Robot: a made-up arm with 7 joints.
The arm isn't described. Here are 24 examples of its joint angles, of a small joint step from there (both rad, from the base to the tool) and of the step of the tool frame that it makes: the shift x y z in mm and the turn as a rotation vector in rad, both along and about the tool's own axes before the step.
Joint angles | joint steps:
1: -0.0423 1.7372 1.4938 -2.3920 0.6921 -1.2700 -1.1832 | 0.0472 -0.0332 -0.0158 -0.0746 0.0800 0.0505 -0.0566
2: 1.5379 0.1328 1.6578 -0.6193 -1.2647 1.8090 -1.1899 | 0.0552 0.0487 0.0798 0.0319 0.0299 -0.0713 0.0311
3: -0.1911 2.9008 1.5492 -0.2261 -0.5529 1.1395 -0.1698 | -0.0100 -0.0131 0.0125 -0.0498 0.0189 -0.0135 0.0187
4: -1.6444 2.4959 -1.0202 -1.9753 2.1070 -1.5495 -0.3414 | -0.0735 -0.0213 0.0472 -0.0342 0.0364 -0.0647 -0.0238
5: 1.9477 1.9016 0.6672 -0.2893 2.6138 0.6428 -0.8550 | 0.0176 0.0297 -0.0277 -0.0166 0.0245 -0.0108 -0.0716
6: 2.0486 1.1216 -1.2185 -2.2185 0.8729 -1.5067 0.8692 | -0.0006 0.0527 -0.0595 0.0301 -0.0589 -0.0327 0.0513
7: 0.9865 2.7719 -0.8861 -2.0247 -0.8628 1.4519 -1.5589 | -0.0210 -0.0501 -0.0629 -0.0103 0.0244 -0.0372 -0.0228
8: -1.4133 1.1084 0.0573 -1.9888 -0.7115 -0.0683 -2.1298 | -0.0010 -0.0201 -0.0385 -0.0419 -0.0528 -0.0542 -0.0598
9: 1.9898 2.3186 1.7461 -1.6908 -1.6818 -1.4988 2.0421 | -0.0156 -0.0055 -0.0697 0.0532 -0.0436 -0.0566 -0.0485
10: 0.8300 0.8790 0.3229 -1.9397 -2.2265 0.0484 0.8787 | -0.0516 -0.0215 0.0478 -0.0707 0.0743 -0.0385 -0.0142
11: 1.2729 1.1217 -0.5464 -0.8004 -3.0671 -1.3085 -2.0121 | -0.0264 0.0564 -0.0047 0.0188 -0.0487 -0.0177 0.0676
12: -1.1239 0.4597 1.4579 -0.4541 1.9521 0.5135 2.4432 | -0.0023 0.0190 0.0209 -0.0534 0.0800 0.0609 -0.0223
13: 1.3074 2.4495 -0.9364 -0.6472 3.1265 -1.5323 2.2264 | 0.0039 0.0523 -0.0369 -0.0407 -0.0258 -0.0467 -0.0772
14: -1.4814 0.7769 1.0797 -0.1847 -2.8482 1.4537 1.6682 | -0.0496 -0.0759 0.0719 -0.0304 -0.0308 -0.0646 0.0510
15: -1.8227 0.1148 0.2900 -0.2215 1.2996 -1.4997 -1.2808 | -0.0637 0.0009 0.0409 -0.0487 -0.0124 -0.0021 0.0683
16: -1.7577 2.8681 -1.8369 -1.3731 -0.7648 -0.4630 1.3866 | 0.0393 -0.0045 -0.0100 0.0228 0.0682 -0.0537 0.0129
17: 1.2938 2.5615 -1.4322 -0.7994 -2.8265 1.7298 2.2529 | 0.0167 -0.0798 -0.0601 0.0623 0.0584 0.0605 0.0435
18: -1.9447 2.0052 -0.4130 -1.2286 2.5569 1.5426 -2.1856 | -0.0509 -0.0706 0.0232 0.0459 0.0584 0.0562 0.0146
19: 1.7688 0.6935 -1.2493 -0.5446 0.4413 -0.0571 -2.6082 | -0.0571 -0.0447 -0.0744 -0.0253 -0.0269 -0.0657 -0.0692
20: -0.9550 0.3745 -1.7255 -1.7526 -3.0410 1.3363 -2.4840 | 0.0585 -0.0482 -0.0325 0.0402 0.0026 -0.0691 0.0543
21: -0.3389 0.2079 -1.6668 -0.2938 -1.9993 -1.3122 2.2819 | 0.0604 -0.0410 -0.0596 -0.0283 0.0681 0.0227 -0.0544
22: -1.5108 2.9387 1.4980 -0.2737 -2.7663 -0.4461 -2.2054 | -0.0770 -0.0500 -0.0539 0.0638 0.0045 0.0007 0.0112
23: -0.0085 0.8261 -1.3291 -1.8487 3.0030 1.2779 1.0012 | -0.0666 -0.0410 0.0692 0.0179 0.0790 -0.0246 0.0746
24: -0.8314 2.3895 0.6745 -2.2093 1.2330 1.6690 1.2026 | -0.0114 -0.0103 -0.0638 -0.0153 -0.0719 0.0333 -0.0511
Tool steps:
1: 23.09 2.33 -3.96 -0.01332 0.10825 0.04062
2: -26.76 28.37 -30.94 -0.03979 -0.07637 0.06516
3: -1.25 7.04 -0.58 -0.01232 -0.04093 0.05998
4: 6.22 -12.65 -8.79 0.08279 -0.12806 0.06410
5: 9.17 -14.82 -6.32 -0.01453 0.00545 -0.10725
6: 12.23 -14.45 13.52 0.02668 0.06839 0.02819
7: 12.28 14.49 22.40 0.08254 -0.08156 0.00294
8: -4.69 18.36 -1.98 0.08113 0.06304 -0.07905
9: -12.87 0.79 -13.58 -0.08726 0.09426 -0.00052
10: -3.43 22.12 -15.50 0.09162 0.02946 0.06480
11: 29.79 22.21 -6.70 0.07954 -0.06401 0.09818
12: -12.10 20.10 -6.49 0.13766 0.01037 0.02609
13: -15.28 0.24 -13.50 0.00589 0.09040 -0.07818
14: 33.77 -3.56 31.98 -0.08797 0.07635 0.10941
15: 45.93 -16.97 -4.88 0.02298 0.00267 0.17616
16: -1.37 6.97 6.15 -0.05319 0.00932 0.05694
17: 3.44 -31.73 -19.68 0.05565 -0.02779 0.09551
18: -14.27 0.07 -8.28 0.07168 -0.12852 -0.01329
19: -34.15 25.37 -12.84 0.10338 0.10673 -0.16148
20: -34.40 -9.02 -6.21 0.07140 0.01192 0.09421
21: 35.34 -33.19 -20.23 -0.04600 -0.04151 -0.13721
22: 21.88 57.22 -4.61 0.12912 -0.02344 0.03302
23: -27.12 -40.46 -7.07 -0.01278 0.03139 -0.00499
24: -8.36 -0.69 -12.76 0.07754 -0.00834 -0.06606
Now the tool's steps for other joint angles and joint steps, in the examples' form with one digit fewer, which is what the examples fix.
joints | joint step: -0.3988 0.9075 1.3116 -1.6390 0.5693 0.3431 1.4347 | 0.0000 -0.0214 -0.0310 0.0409 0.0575 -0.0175 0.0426
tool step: -4.1 20.0 3.7 0.0489 0.0182 0.1068
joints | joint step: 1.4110 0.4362 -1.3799 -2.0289 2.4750 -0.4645 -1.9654 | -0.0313 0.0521 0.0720 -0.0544 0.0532 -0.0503 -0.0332
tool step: 21.7 28.7 9.3 0.0833 -0.0160 -0.0294
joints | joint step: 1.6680 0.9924 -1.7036 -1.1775 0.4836 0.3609 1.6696 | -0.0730 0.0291 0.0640 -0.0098 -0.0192 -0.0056 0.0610
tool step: 51.8 -12.9 20.1 -0.0541 -0.1157 0.0760
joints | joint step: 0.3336 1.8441 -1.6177 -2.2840 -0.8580 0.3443 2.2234 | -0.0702 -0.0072 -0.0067 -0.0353 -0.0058 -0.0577 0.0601
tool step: 16.8 -6.2 -4.9 -0.0870 -0.0239 0.0289
